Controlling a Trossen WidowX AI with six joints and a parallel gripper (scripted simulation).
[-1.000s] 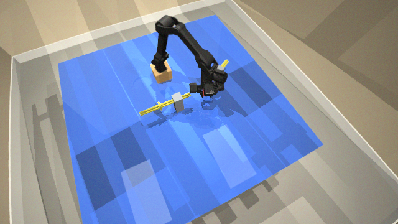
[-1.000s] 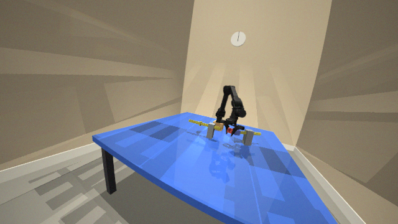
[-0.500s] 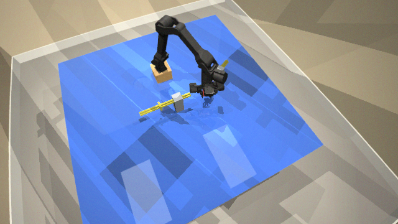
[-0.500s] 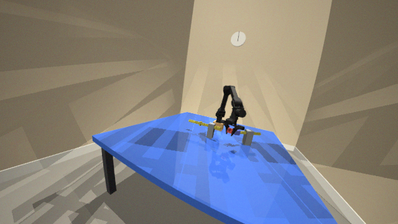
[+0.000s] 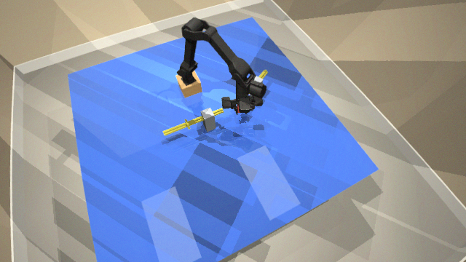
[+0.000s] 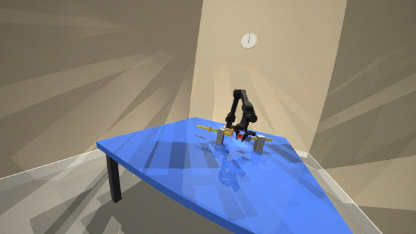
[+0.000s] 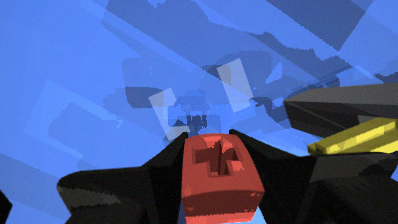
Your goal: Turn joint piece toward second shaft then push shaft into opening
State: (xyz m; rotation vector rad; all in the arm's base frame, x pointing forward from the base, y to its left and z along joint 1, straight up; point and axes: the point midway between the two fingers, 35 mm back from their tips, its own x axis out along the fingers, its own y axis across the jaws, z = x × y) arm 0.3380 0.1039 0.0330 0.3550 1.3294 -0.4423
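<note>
Right now the red square joint piece is 20 mm behind my gripper tip, 10 mm to the left of it and 30 mm above it.
</note>
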